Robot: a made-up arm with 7 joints.
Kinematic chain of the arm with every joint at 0, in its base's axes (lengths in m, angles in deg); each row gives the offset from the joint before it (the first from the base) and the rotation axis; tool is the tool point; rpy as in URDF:
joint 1: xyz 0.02 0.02 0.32 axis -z
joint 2: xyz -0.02 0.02 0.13 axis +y
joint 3: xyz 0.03 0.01 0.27 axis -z
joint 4: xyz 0 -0.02 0.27 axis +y
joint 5: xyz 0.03 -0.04 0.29 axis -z
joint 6: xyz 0.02 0 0.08 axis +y
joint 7: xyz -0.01 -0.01 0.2 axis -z
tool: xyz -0.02 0 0.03 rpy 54.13 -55.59 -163.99
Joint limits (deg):
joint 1: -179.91..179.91
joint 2: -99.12..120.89
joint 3: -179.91..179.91
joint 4: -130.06..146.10
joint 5: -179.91..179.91
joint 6: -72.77..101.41
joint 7: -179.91..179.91
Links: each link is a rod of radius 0.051 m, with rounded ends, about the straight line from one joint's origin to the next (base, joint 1, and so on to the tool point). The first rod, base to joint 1, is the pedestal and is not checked.
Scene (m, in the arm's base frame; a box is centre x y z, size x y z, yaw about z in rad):
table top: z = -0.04
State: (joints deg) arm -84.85 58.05 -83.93 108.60 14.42 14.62 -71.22
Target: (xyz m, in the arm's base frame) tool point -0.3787 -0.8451 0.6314
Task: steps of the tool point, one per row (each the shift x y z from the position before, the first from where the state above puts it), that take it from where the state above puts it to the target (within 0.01 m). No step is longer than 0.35 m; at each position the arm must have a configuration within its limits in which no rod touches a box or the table.
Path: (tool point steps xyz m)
1: 0.0583 0.1271 0.0471
2: 0.0937 0.1057 0.0997
3: 0.1175 0.0526 0.1493
4: 0.1204 -0.0273 0.1826
5: 0.0978 -0.1211 0.1862
6: 0.0519 -0.2100 0.1525
7: -0.0086 -0.2740 0.0811
8: -0.0689 -0.2973 -0.0194
9: -0.1119 -0.2724 -0.1321
10: -0.1244 -0.2035 -0.2364
11: -0.0995 -0.1039 -0.3115

